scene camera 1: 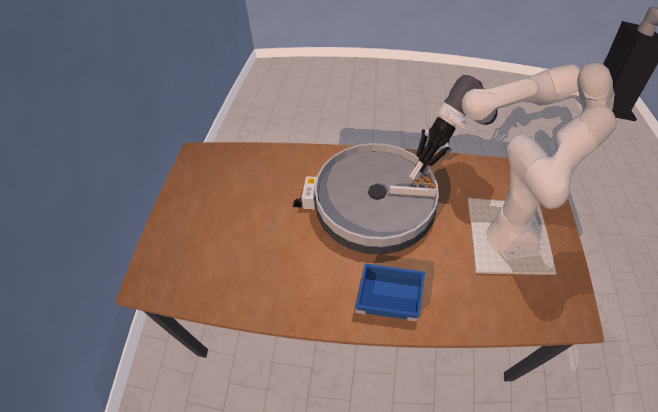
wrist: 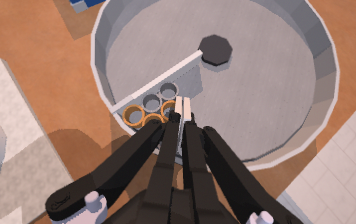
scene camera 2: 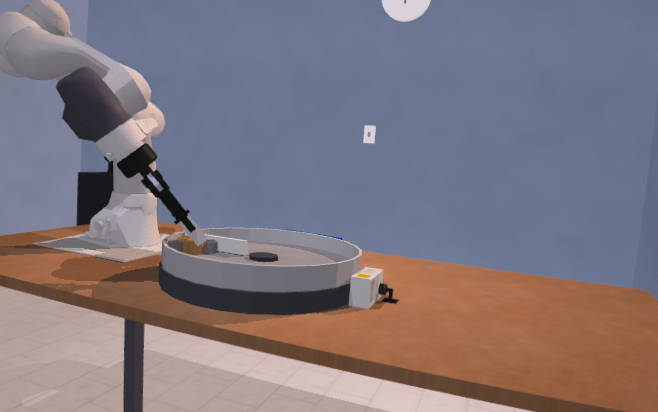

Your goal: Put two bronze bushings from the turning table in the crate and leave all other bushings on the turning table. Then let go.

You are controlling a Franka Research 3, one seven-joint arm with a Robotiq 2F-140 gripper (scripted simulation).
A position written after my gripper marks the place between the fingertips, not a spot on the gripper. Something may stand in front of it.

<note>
I see my gripper point(scene camera 2: 202, 241), a blue crate point(scene camera 1: 388, 288) and a grey turning table point(scene camera 1: 355, 194).
My gripper is seen too in scene camera 1 point(scene camera 1: 413, 178) and in the wrist view point(wrist: 181, 105). The grey turning table also shows in the wrist view point(wrist: 255, 82).
</note>
